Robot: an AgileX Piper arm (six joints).
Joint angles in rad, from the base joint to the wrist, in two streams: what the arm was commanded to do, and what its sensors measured. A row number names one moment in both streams.
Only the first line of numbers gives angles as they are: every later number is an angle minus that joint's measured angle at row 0.
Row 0, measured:
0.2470 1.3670 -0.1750 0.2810 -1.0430 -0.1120
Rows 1 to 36, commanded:
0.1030 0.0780 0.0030 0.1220 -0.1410 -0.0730
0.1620 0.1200 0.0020 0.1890 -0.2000 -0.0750
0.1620 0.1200 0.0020 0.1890 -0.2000 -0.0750
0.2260 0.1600 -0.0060 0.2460 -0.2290 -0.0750
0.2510 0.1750 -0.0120 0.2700 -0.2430 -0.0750
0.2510 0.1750 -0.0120 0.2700 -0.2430 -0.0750
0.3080 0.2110 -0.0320 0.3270 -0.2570 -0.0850
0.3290 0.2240 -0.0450 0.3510 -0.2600 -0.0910
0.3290 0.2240 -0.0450 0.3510 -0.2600 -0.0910
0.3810 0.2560 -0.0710 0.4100 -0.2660 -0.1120
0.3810 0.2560 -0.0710 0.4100 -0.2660 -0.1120
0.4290 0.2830 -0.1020 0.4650 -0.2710 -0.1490
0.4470 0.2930 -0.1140 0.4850 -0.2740 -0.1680
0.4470 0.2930 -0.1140 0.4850 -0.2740 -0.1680
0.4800 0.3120 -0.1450 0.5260 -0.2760 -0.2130
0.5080 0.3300 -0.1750 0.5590 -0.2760 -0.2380
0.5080 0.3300 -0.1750 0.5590 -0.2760 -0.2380
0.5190 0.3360 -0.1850 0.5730 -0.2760 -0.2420
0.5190 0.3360 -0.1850 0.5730 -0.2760 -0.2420
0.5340 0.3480 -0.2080 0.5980 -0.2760 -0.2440
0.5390 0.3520 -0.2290 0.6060 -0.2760 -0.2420
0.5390 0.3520 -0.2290 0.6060 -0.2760 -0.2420
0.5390 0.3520 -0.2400 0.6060 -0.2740 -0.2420
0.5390 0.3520 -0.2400 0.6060 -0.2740 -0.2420
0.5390 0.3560 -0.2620 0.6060 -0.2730 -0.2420
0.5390 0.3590 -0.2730 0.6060 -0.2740 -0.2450
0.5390 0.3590 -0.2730 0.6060 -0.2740 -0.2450
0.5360 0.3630 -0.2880 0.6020 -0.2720 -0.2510
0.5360 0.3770 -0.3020 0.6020 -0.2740 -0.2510
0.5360 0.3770 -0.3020 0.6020 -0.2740 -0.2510
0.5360 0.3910 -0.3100 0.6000 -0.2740 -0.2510
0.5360 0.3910 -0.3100 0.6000 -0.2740 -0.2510
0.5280 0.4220 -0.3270 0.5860 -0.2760 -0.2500
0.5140 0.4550 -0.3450 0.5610 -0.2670 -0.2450
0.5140 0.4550 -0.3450 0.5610 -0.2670 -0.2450
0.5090 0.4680 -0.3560 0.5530 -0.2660 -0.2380
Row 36, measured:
0.5250 0.4360 -0.3260 0.5860 -0.1670 -0.2350
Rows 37 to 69, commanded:
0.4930 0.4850 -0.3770 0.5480 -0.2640 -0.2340
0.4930 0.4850 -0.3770 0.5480 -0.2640 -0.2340
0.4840 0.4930 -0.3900 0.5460 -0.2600 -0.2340
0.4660 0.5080 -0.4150 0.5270 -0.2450 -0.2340
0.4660 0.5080 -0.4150 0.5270 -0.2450 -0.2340
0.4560 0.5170 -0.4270 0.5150 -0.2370 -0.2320
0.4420 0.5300 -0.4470 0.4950 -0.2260 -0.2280
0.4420 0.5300 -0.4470 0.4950 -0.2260 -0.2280
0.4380 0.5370 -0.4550 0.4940 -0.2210 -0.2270
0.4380 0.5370 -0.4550 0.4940 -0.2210 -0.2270
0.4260 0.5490 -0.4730 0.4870 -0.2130 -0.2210
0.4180 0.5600 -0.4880 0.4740 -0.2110 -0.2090
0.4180 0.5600 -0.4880 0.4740 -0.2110 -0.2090
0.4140 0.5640 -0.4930 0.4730 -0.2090 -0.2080
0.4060 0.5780 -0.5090 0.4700 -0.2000 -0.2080
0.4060 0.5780 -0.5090 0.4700 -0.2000 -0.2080
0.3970 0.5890 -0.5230 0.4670 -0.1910 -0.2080
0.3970 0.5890 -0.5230 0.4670 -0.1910 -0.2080
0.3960 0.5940 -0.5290 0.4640 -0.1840 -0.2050
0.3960 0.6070 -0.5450 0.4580 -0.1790 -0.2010
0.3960 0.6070 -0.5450 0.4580 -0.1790 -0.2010
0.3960 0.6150 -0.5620 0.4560 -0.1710 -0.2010
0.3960 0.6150 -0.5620 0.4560 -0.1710 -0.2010
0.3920 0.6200 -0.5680 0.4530 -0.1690 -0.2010
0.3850 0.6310 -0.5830 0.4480 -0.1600 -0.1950
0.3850 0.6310 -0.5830 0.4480 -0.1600 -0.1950
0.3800 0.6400 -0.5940 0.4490 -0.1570 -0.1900
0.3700 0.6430 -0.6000 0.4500 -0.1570 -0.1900
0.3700 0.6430 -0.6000 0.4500 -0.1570 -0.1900
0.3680 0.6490 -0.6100 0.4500 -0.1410 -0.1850
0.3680 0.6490 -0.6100 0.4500 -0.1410 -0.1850
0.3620 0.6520 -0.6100 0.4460 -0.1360 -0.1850
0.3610 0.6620 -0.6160 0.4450 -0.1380 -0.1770
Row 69, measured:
0.3690 0.6550 -0.6020 0.4550 -0.1420 -0.1960
